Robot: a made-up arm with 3 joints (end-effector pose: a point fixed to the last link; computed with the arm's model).
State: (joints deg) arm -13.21 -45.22 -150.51
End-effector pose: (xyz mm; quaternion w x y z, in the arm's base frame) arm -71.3 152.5 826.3 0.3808 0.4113 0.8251 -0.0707
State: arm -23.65 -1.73 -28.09
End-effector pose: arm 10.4 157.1 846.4 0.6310 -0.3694 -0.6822 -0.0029
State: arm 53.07 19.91 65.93
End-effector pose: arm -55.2 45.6 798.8 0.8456 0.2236 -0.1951 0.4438
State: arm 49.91 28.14 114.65
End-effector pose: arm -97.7 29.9 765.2 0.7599 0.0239 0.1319 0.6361
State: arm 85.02 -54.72 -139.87
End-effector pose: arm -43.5 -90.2 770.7 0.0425 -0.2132 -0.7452 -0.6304
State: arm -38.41 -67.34 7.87
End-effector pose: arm -15.8 79.0 849.6 0.4916 -0.6536 -0.3229 -0.4763
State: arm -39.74 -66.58 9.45
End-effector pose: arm -14.3 81.1 847.4 0.4947 -0.6541 -0.3166 -0.4766
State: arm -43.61 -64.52 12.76
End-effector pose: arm -10.0 87.6 841.8 0.4963 -0.6610 -0.3034 -0.4741
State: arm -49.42 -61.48 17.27
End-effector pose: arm -3.3 96.6 832.9 0.4954 -0.6733 -0.2838 -0.4698
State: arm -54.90 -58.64 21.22
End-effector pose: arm 3.0 104.1 823.9 0.4919 -0.6863 -0.2645 -0.4659
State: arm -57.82 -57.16 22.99
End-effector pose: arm 6.5 107.8 819.0 0.4880 -0.6945 -0.2551 -0.4631
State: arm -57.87 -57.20 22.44
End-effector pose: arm 6.6 108.3 819.5 0.4850 -0.6969 -0.2579 -0.4611
